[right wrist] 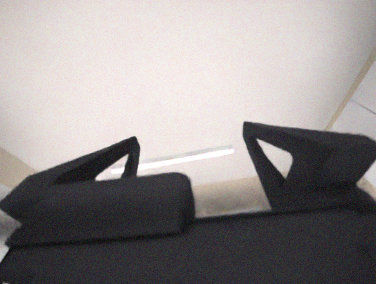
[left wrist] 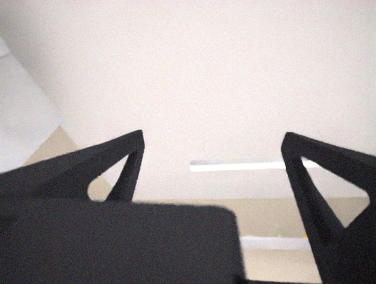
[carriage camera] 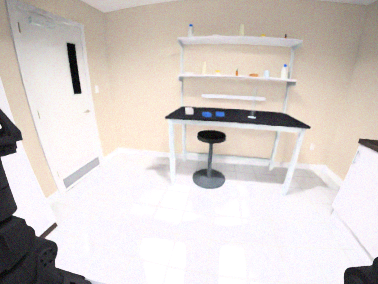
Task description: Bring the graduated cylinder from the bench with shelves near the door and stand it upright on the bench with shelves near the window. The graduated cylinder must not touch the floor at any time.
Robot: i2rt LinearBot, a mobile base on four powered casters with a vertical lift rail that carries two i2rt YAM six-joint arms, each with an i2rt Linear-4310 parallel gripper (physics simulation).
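Frame: origin at the left arm's base, x ahead, y right, z down, level; millimetres.
Seen in the pictures: left gripper, fingertip midpoint: (left wrist: 211, 138); right gripper, fingertip midpoint: (right wrist: 189, 135).
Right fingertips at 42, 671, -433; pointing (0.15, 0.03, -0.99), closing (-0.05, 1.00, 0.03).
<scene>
Offsets run from my right fingertips to a thing's top centre, as dx, dy, dz. "*": to the spot under its first point.
The bench with shelves near the door (carriage camera: 280, 120) stands ahead in the carriage view, its black top facing me. A thin, see-through upright thing with a pale base, which looks like the graduated cylinder {* +1562, +214, +357} (carriage camera: 252, 117), stands on the right half of its top. Its outline is faint. The bench near the window does not show in the carriage view. My left gripper (left wrist: 211, 138) is open and empty, with ceiling behind its fingers. My right gripper (right wrist: 189, 135) is also open and empty. Both are far from the bench.
A black stool {+1689, -223, +617} (carriage camera: 210, 136) stands at the bench front, left of its middle. Blue items {+1590, -150, +323} (carriage camera: 220, 114) and a white box {+1694, -505, +305} (carriage camera: 189, 110) lie on the bench. Bottles stand on its shelves (carriage camera: 237, 78). A door (carriage camera: 55, 110) is at left, a white cabinet (carriage camera: 357, 190) at right.
</scene>
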